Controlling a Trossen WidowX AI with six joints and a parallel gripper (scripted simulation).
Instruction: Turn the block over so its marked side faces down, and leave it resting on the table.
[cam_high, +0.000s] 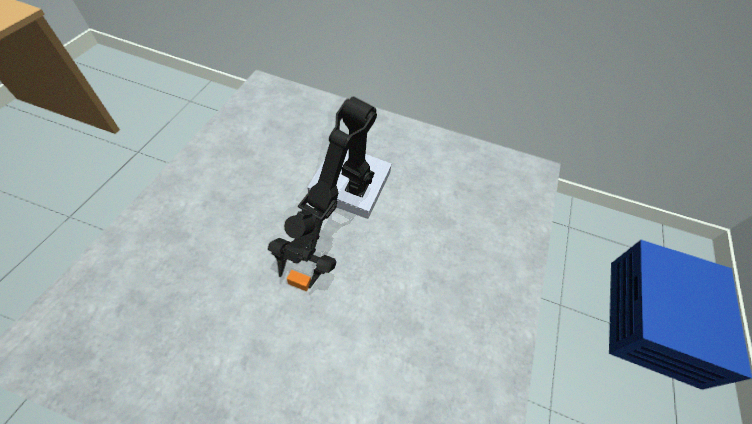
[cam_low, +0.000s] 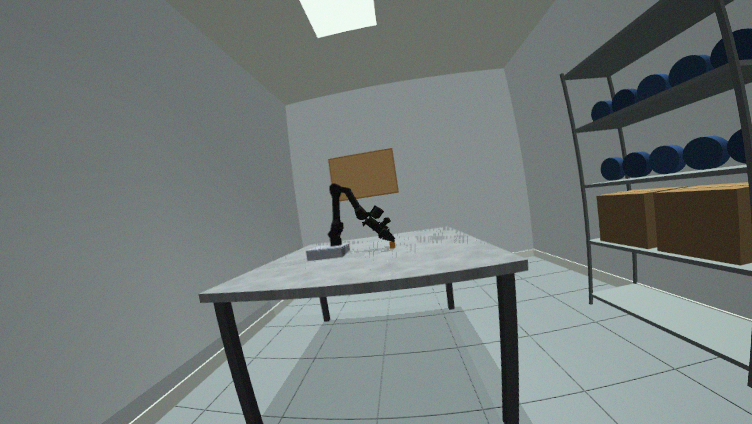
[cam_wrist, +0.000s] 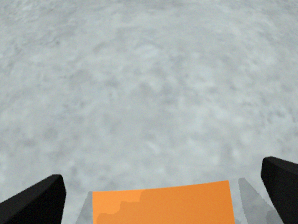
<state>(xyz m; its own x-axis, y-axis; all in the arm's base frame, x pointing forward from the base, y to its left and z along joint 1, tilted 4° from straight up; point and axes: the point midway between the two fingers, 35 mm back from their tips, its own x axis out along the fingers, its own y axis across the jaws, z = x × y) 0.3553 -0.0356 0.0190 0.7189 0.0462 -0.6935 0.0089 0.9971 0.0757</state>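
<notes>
Right now the orange block is 3 cm behind my gripper tip and 2 cm below it.
</notes>
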